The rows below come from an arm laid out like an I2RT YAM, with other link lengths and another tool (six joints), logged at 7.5 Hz.
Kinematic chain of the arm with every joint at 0, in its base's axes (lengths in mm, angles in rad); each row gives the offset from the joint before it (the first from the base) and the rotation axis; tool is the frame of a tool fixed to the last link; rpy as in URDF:
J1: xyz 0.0 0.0 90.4 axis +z
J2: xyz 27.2 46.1 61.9 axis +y
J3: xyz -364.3 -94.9 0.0 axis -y
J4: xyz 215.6 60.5 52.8 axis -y
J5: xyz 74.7 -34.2 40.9 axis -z
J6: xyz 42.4 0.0 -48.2 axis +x
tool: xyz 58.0 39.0 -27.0 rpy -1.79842 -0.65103 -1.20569
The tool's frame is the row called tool.
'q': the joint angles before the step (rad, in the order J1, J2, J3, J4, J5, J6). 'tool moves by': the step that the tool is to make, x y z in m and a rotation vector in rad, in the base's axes. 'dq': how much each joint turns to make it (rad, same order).
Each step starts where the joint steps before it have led.
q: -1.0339, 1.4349, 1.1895, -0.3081, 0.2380, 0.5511
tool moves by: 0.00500, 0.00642, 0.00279, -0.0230, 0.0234, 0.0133
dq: 0.0322, -0.0118, 0.0003, -0.0002, 0.0328, -0.0180
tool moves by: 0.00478, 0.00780, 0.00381, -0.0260, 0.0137, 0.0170
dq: 0.0325, -0.0164, -0.0039, 0.0058, 0.0265, -0.0149
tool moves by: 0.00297, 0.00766, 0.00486, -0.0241, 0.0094, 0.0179
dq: 0.0259, -0.0178, -0.0007, 0.0019, 0.0176, -0.0156
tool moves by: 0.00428, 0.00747, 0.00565, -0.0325, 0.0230, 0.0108
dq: 0.0373, -0.0150, 0.0065, -0.0021, 0.0414, -0.0220
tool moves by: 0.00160, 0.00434, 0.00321, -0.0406, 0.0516, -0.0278
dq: 0.0435, -0.0098, 0.0069, -0.0072, 0.0936, -0.0275
